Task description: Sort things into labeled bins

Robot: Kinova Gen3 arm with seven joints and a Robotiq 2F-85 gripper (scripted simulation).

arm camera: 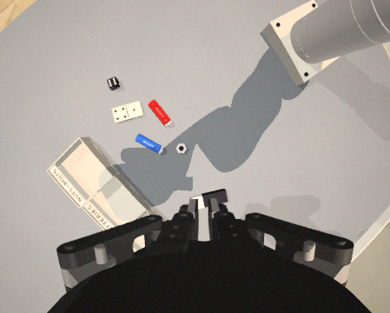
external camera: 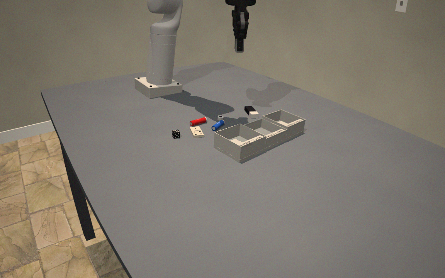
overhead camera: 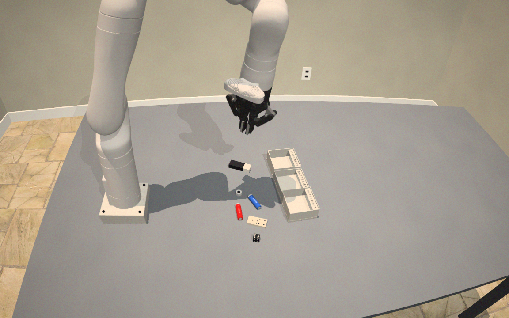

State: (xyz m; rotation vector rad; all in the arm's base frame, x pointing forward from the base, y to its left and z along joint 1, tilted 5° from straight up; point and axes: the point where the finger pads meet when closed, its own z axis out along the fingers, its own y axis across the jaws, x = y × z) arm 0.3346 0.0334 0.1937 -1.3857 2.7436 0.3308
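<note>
The bin row lies 13 cm ahead of my hand, 2 cm to the right of it and 19 cm below it. Round my hand: blue battery 2 cm ahead, 7 cm to the right, 21 cm below; then nut 2 cm behind, 3 cm to the right, 21 cm below; then black-and-white eraser 1 cm ahead, 7 cm to the left, 21 cm below.
</note>
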